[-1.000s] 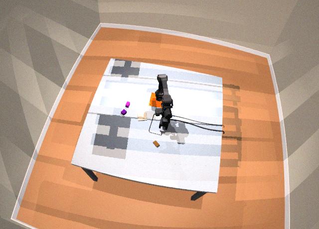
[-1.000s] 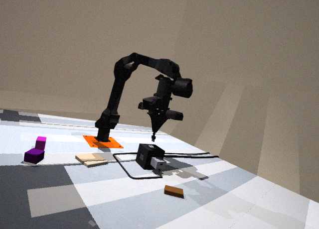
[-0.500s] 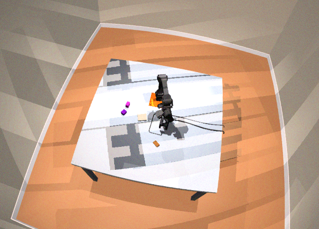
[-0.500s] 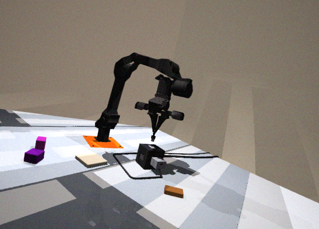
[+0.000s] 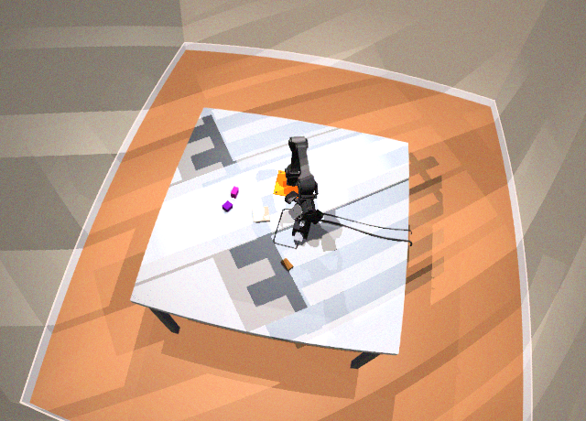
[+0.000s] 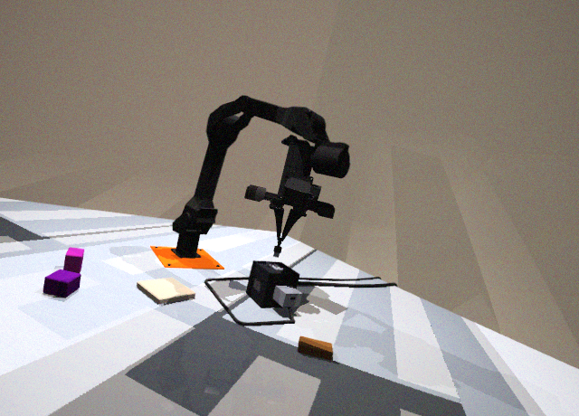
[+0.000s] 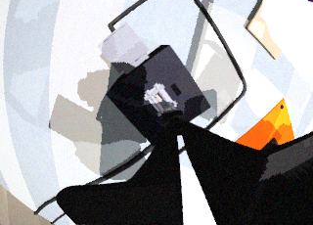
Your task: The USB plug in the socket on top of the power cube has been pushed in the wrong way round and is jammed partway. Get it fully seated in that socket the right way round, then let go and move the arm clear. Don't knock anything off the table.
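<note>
The USB plug is 20 mm below my gripper tip. Round my gripper tip: pale socket 70 mm below; brown wedge 190 mm ahead, 50 mm to the right, 130 mm below; beige slab 70 mm behind, 200 mm to the right, 130 mm below.
</note>
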